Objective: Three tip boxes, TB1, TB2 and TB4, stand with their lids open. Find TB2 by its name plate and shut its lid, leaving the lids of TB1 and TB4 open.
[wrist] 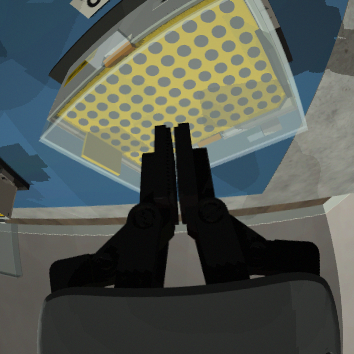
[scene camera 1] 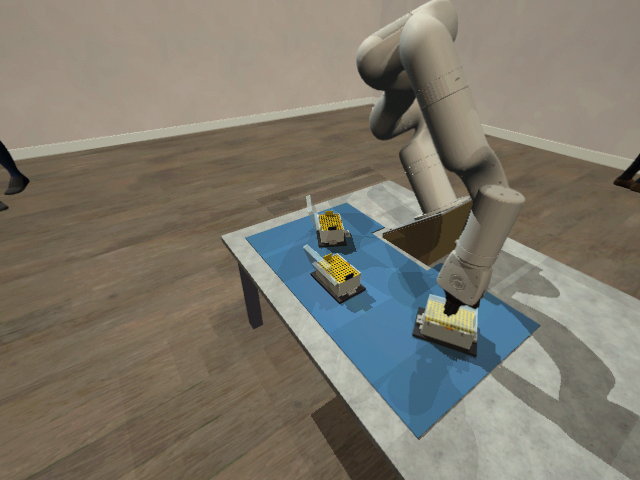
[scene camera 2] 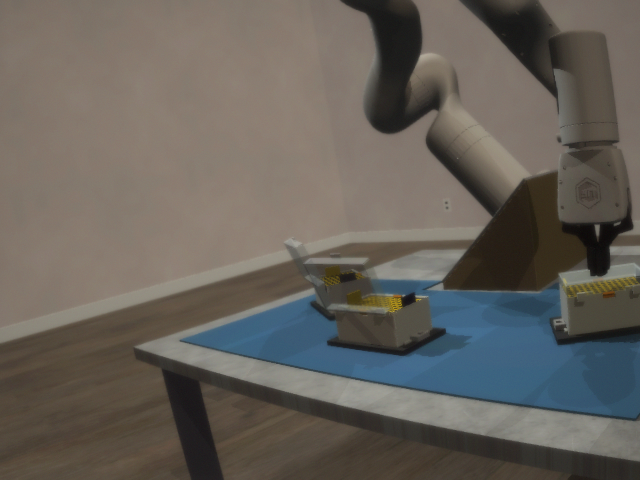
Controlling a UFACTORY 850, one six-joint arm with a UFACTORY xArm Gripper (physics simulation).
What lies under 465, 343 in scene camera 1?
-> A tip box.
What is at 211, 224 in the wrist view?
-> The gripper.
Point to a tip box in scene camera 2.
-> At 400, 332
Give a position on a tip box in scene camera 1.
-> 343, 291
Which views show the gripper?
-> The wrist view, scene camera 1 and scene camera 2: all of them.
